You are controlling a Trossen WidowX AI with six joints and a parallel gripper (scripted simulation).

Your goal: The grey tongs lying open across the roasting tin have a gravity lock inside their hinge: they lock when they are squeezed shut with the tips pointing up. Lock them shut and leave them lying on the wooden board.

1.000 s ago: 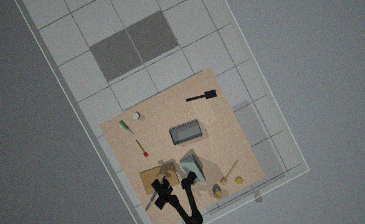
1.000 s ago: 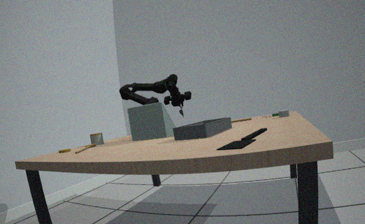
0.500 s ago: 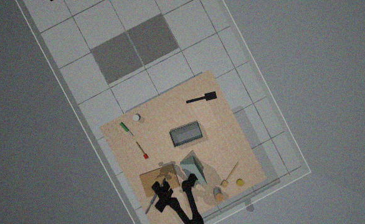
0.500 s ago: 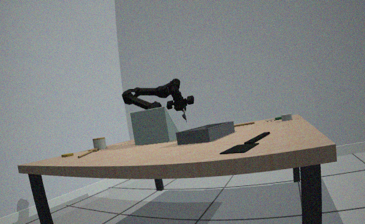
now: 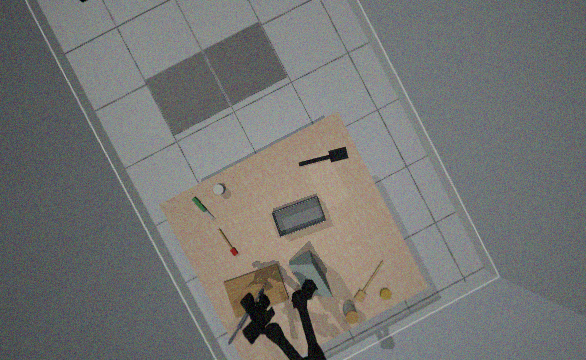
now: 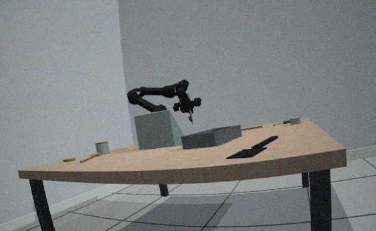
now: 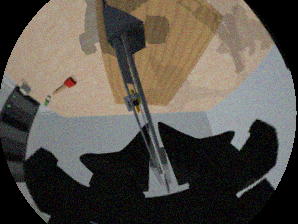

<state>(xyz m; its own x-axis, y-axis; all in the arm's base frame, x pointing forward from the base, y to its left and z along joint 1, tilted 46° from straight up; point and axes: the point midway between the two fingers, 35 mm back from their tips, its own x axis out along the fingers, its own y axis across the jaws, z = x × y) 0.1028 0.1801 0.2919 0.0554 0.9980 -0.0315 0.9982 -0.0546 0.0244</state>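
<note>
The wooden board lies 1 cm behind my gripper tip, 1 cm to the right of it and 15 cm below it. Round my gripper tip: dark roasting tin 26 cm ahead, 50 cm to the right, 13 cm below; red-tipped tool 33 cm ahead, 2 cm to the right, 16 cm below; yellow disc 48 cm behind, 71 cm to the right, 15 cm below.
</note>
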